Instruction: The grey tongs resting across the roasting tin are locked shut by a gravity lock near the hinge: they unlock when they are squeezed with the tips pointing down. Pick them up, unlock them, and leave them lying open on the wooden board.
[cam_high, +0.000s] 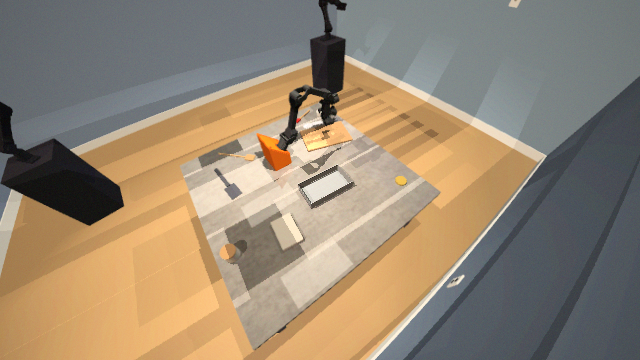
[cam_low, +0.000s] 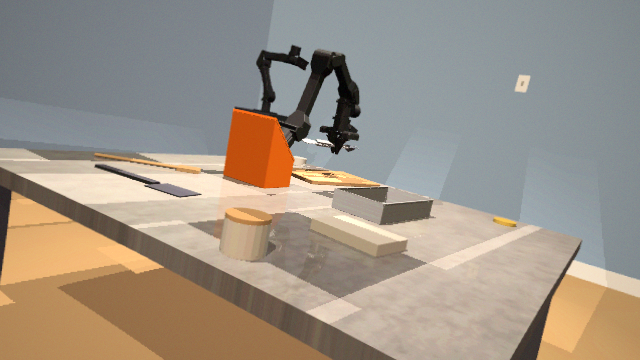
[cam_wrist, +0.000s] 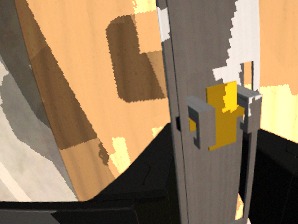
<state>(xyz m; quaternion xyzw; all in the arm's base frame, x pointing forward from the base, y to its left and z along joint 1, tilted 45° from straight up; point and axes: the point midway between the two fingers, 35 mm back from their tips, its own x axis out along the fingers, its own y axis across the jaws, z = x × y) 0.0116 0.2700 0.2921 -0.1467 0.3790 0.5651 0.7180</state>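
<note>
My gripper tip is 10 mm short of the yellow lock piece, 20 mm to the right of it and 40 mm below it. Round my gripper tip: black spatula: 100 mm behind, 800 mm to the right, 100 mm below; roasting tin: 370 mm ahead, 340 mm to the right, 80 mm below; wooden board: 100 mm below.
</note>
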